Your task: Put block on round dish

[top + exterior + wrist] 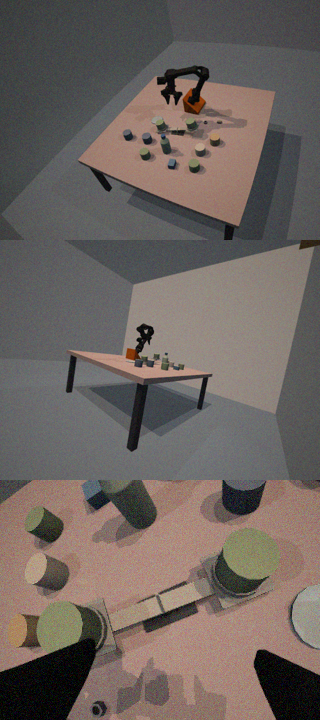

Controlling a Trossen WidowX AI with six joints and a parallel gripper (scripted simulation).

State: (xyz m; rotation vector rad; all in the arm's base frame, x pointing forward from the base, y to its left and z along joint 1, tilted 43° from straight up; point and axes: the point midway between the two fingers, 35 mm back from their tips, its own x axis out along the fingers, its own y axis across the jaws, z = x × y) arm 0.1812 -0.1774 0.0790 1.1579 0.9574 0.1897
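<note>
Now: the grey block 170 mm below my gripper tip, 90 mm to the right of it and 80 mm ahead of it. Also, from my gripper tip: bottle (280 mm ahead, 100 mm below, 30 mm to the left); then pale round dish (210 mm below, 190 mm to the right, 30 mm behind).
</note>
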